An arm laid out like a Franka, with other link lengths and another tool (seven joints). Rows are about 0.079 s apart.
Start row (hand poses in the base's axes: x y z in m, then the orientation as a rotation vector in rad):
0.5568, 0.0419, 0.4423, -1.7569, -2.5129, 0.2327
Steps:
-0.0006, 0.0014, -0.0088, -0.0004, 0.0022, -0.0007
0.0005, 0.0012, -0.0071, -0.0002, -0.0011, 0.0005
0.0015, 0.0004, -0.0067, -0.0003, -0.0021, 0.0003
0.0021, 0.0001, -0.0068, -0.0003, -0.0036, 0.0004
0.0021, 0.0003, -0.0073, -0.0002, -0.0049, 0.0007
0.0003, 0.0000, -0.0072, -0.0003, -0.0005, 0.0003
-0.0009, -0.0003, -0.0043, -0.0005, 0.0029, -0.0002
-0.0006, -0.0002, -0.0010, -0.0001, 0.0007, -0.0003
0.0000, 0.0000, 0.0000, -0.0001, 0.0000, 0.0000
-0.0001, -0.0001, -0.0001, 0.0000, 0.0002, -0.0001
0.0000, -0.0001, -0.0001, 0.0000, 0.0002, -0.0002
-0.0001, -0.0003, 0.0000, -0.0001, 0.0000, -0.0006
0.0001, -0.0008, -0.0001, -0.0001, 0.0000, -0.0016
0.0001, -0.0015, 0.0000, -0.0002, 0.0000, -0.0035
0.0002, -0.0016, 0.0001, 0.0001, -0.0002, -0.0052
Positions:
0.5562, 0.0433, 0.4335, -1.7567, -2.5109, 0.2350
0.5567, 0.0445, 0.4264, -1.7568, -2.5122, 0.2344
0.5582, 0.0449, 0.4197, -1.7577, -2.5140, 0.2331
0.5603, 0.0450, 0.4129, -1.7593, -2.5169, 0.2306
0.5624, 0.0453, 0.4056, -1.7613, -2.5210, 0.2269
0.5627, 0.0453, 0.3984, -1.7613, -2.5217, 0.2269
0.5618, 0.0450, 0.3941, -1.7601, -2.5197, 0.2299
0.5612, 0.0448, 0.3931, -1.7601, -2.5190, 0.2306
0.5612, 0.0448, 0.3931, -1.7601, -2.5190, 0.2307
0.5611, 0.0447, 0.3930, -1.7601, -2.5188, 0.2309
0.5611, 0.0446, 0.3929, -1.7602, -2.5185, 0.2311
0.5610, 0.0443, 0.3929, -1.7610, -2.5180, 0.2312
0.5611, 0.0435, 0.3928, -1.7630, -2.5165, 0.2312
0.5612, 0.0420, 0.3928, -1.7673, -2.5133, 0.2313
0.5614, 0.0404, 0.3929, -1.7737, -2.5085, 0.2307

